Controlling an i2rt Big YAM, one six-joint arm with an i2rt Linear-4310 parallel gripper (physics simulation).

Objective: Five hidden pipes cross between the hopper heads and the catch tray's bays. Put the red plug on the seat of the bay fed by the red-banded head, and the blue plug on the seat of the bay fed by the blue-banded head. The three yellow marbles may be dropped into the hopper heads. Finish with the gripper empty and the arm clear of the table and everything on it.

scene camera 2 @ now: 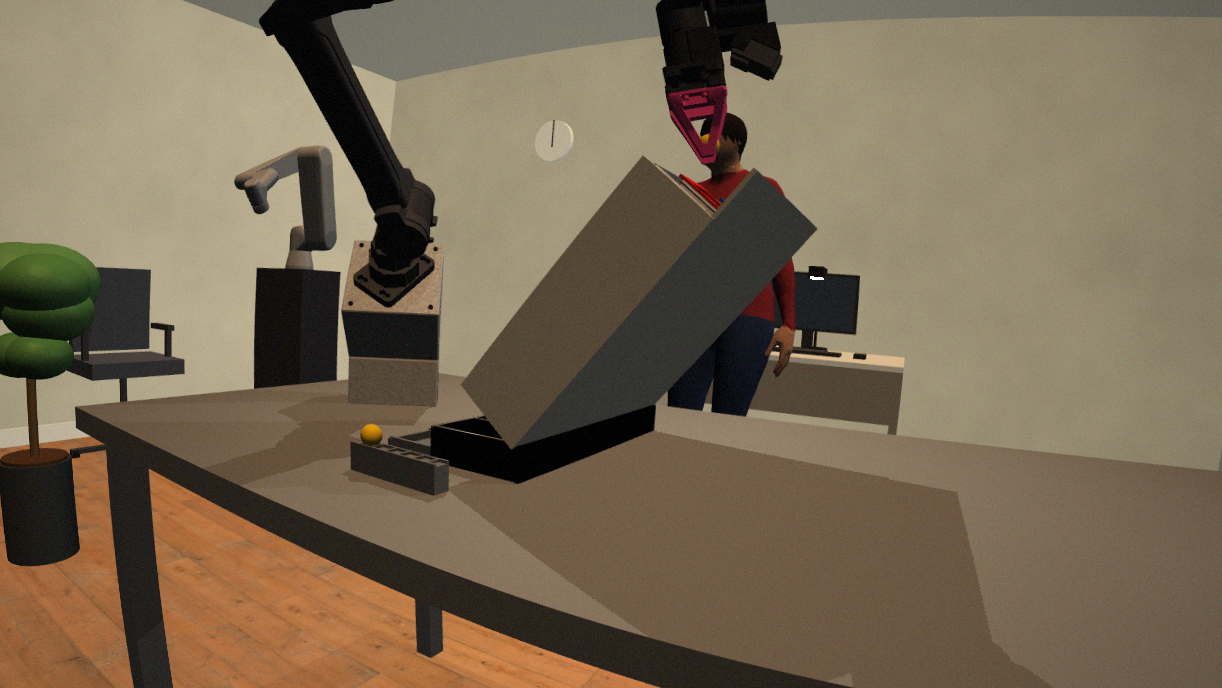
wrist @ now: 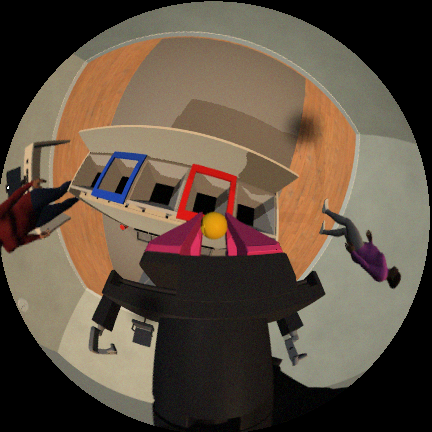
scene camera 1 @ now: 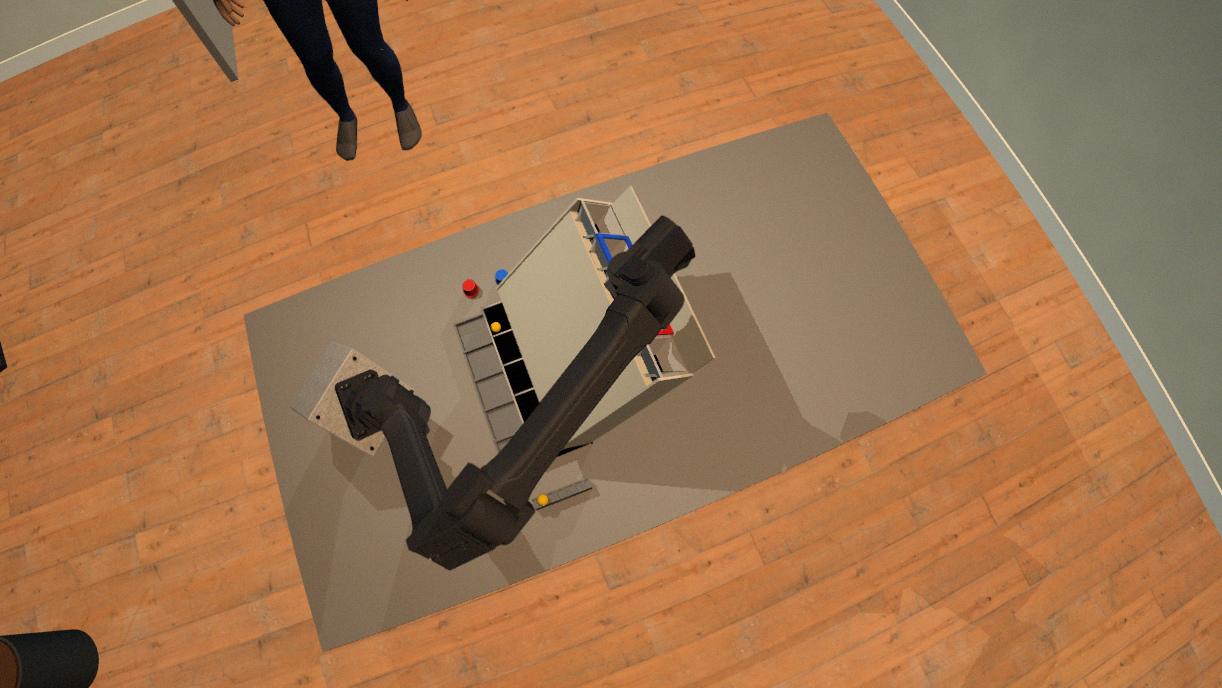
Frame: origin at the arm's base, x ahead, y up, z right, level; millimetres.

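Where they show: gripper, between the fingertips: (scene camera 2: pixel 708 160) (wrist: pixel 213 216); arm's base, origin of its link: (scene camera 2: pixel 394 275) (scene camera 1: pixel 363 404).
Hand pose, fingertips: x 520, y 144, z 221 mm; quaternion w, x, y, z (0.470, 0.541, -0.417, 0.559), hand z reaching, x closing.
Observation:
Things, the pixels of their centre, and the offset from my fingertips. "spot": a spot on its surface instead.
- red-banded head, a spot on its surface: (wrist: pixel 183 199) spot: dx +8, dy -37, dz -36 mm
- blue-banded head, a spot on its surface: (wrist: pixel 101 193) spot: dx +27, dy -25, dz -164 mm
- second yellow marble, middle of its body: (scene camera 1: pixel 495 327) dx -202, dy -352, dz -284 mm
- catch tray's, a spot on its surface: (scene camera 1: pixel 485 362) spot: dx -268, dy -365, dz -231 mm
- third yellow marble, middle of its body: (scene camera 2: pixel 371 435) (scene camera 1: pixel 542 499) dx -340, dy -329, dz +111 mm
- red plug, middle of its body: (scene camera 1: pixel 470 288) dx -197, dy -352, dz -405 mm
- blue plug, middle of its body: (scene camera 1: pixel 502 278) dx -119, dy -352, dz -381 mm
- tall slanted housing, middle of its body: (scene camera 2: pixel 623 335) (scene camera 1: pixel 568 339) (wrist: pixel 169 220) dx -105, dy -210, dz -111 mm
- raised back panel, a spot on its surface: (wrist: pixel 190 140) spot: dx +84, dy -44, dz -28 mm
My gripper (wrist: pixel 213 216) (scene camera 2: pixel 708 153) is shut on a yellow marble (wrist: pixel 214 225) (scene camera 2: pixel 708 143), above the hopper row by the red-banded head (wrist: pixel 183 199) (scene camera 1: pixel 664 330). The blue-banded head (wrist: pixel 101 193) (scene camera 1: pixel 612 236) is two heads to its left in the wrist view. A second yellow marble (scene camera 1: pixel 495 327) lies in the catch tray's (scene camera 1: pixel 485 362) end bay at the plugs' side. A third yellow marble (scene camera 1: pixel 543 499) (scene camera 2: pixel 371 434) sits on the small grey rack (scene camera 1: pixel 570 491) (scene camera 2: pixel 399 468). The red plug (scene camera 1: pixel 469 288) and blue plug (scene camera 1: pixel 501 276) stand on the table beside the tray. The pipes are hidden.
The tall slanted housing (scene camera 1: pixel 555 316) (scene camera 2: pixel 615 307) rises over the tray, with a raised back panel (wrist: pixel 190 140) behind the heads. The arm's forearm passes over the housing in the first scene view. The arm's base block (scene camera 1: pixel 329 418) (scene camera 2: pixel 393 380) stands beside the tray.

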